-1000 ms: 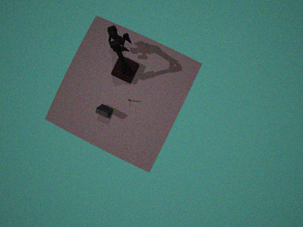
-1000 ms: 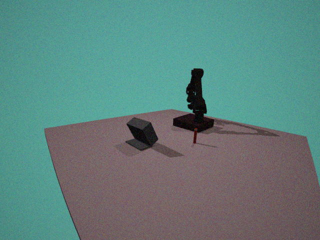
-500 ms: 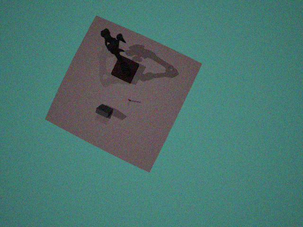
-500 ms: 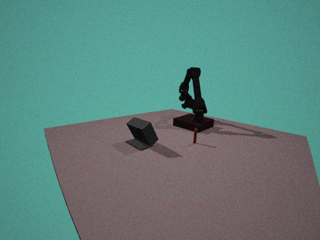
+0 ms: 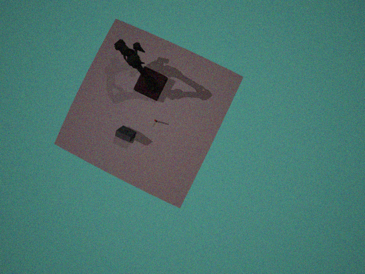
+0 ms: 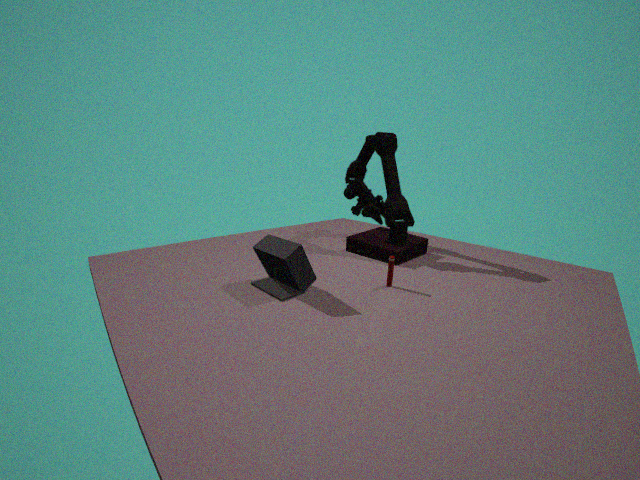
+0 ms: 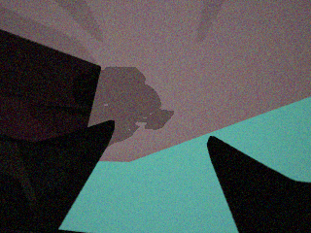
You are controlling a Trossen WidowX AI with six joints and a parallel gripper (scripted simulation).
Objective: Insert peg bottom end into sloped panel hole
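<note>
Now: the red peg 42 cm ahead of my gripper tip, 33 cm to the left of it and 2 cm below it. From my gripper tip the other things lie so: sloped panel (64 cm ahead, 17 cm to the left, 2 cm below).
</note>
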